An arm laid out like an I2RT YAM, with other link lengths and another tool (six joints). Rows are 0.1 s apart.
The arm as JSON. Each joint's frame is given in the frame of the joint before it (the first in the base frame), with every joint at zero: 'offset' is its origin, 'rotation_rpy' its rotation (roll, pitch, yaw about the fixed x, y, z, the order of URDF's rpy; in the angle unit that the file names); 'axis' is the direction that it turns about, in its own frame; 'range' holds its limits. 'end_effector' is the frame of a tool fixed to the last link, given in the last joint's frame.
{
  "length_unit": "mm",
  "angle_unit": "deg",
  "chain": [
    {
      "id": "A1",
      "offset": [
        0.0,
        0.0,
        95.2
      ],
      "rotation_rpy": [
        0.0,
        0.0,
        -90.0
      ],
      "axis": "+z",
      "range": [
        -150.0,
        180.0
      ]
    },
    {
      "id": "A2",
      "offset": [
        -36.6,
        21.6,
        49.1
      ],
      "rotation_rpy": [
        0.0,
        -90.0,
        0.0
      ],
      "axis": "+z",
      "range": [
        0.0,
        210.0
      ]
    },
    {
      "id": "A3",
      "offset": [
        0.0,
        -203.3,
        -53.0
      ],
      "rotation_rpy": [
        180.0,
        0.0,
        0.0
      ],
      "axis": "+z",
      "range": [
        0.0,
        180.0
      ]
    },
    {
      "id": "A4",
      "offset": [
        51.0,
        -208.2,
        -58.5
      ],
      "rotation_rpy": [
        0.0,
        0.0,
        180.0
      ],
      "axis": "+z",
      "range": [
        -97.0,
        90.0
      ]
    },
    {
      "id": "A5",
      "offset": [
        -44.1,
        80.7,
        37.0
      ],
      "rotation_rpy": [
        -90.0,
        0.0,
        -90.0
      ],
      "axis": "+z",
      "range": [
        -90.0,
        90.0
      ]
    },
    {
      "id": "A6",
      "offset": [
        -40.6,
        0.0,
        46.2
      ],
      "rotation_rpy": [
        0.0,
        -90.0,
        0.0
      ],
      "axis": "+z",
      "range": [
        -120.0,
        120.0
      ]
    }
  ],
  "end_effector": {
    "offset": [
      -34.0,
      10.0,
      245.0
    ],
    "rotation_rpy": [
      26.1,
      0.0,
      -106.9
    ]
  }
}
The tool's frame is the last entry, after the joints.
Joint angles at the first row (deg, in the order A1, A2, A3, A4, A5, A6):
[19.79, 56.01, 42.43, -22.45, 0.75, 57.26]
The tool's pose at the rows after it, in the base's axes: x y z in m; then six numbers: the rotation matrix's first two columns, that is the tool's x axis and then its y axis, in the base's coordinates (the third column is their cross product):
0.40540 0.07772 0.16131 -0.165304 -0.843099 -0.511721 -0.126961 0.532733 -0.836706
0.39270 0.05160 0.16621 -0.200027 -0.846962 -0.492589 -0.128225 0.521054 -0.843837
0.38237 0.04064 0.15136 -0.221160 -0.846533 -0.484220 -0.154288 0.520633 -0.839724
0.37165 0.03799 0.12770 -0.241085 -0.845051 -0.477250 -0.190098 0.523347 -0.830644
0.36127 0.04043 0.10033 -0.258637 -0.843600 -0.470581 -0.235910 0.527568 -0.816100
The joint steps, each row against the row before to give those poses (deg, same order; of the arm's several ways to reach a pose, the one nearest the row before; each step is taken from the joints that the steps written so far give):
[-4.04, -9.11, 3.10, -9.16, 2.75, -0.54]
[-5.06, -3.26, 2.27, -6.78, -2.39, -2.50]
[-3.46, -2.15, -1.72, -2.39, -2.72, -1.64]
[-1.19, -1.90, -3.46, -0.84, -1.26, -0.37]
[-0.14, -0.96, -3.69, -0.10, -0.90, 0.17]

